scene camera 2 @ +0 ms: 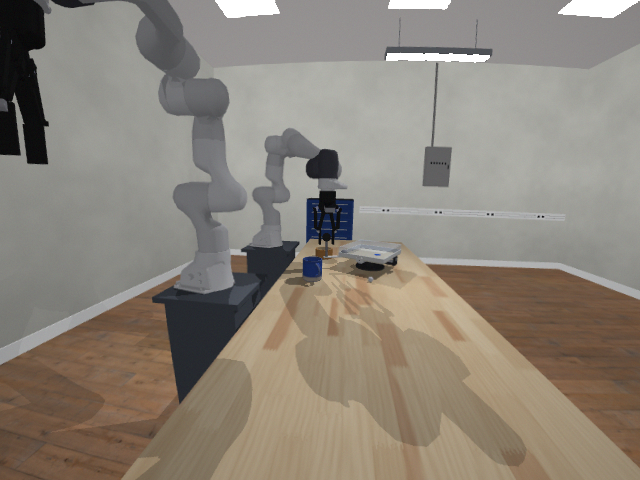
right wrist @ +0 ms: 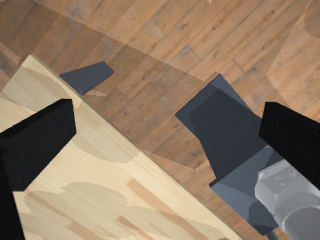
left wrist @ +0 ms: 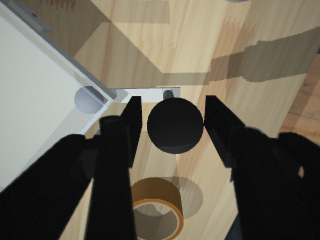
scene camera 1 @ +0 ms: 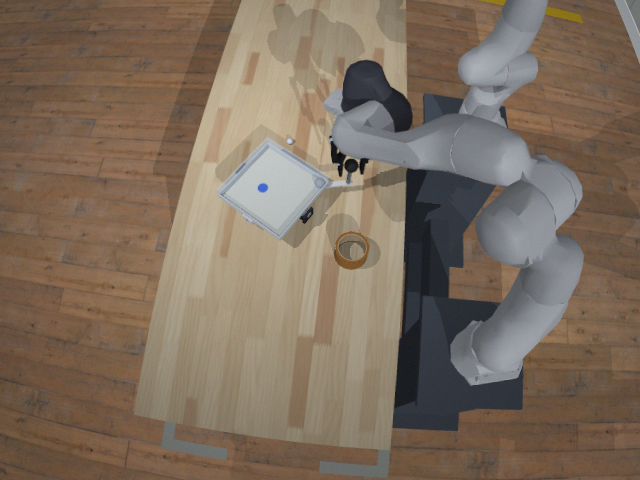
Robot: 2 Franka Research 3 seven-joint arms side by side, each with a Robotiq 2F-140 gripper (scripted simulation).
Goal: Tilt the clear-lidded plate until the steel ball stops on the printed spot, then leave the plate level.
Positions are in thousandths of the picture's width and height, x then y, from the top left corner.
Scene:
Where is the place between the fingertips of my left gripper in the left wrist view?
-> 542, 460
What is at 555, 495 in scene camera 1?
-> An orange-brown ring.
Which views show my right gripper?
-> Scene camera 2 and the right wrist view only.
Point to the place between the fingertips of my right gripper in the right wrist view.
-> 527, 490

